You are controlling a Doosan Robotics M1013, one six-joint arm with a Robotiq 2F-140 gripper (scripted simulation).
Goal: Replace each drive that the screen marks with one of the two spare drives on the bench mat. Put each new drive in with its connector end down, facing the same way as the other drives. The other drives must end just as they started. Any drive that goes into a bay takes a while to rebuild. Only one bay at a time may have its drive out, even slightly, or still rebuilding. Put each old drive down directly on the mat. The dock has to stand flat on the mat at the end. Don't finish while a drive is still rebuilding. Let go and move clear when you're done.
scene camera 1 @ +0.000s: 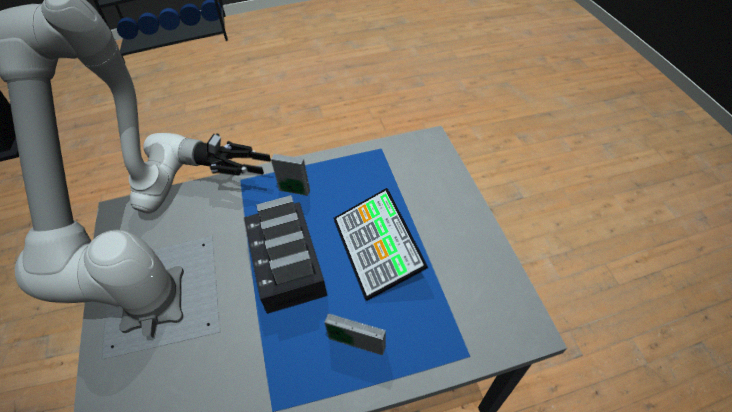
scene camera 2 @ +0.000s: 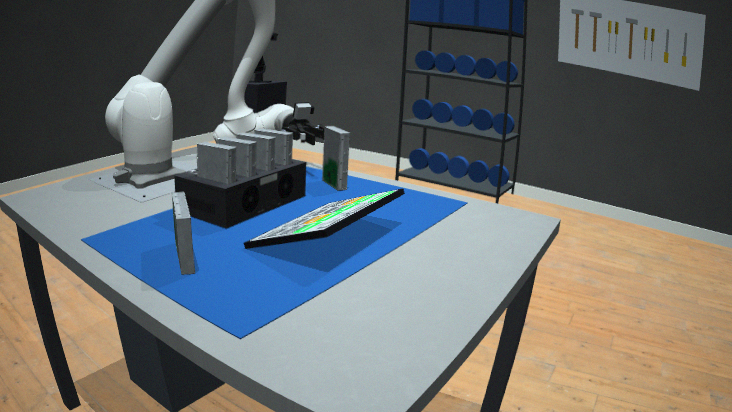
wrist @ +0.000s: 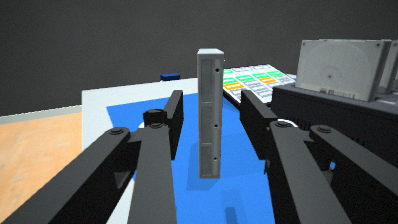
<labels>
gripper: scene camera 1; scene camera 2; wrist 211,104
same spot on gripper: (scene camera 1: 230,167) = (scene camera 2: 294,130)
</labels>
